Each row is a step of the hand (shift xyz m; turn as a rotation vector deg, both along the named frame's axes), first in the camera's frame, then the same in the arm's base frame.
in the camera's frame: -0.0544 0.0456 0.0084 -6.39 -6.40 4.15
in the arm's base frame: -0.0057 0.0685 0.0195 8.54 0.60 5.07
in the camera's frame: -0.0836 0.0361 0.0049 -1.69 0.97 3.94
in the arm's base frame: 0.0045 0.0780 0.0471 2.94 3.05 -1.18
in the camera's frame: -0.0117 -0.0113 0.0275 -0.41 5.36 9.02
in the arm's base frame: 0.0309 0.0081 -0.0014 4.03 7.19 -6.51
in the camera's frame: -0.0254 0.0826 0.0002 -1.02 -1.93 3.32
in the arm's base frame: -0.0408 0.0752 -0.0122 3.95 0.34 -0.26
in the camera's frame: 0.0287 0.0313 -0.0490 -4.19 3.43 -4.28
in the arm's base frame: -0.0634 -0.0111 -0.0076 -4.22 3.55 4.15
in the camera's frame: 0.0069 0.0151 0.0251 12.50 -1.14 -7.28
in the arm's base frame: 0.0091 0.0153 -0.0243 -8.21 -10.79 -5.18
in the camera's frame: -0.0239 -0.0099 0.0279 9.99 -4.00 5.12
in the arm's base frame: 0.0335 0.0166 0.0071 3.71 -7.16 -8.77
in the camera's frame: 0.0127 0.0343 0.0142 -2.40 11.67 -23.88
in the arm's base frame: -0.0119 0.0221 -0.0302 -24.65 1.82 10.07
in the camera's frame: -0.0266 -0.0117 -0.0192 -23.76 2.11 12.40
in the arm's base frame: -0.0014 0.0010 0.0348 14.52 19.98 10.63
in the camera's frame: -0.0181 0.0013 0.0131 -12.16 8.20 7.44
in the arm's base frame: 0.0141 0.0162 0.0063 4.19 15.76 2.16
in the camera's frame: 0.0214 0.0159 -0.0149 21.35 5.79 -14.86
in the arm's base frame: -0.0262 -0.0063 -0.0143 -20.35 -13.64 -10.49
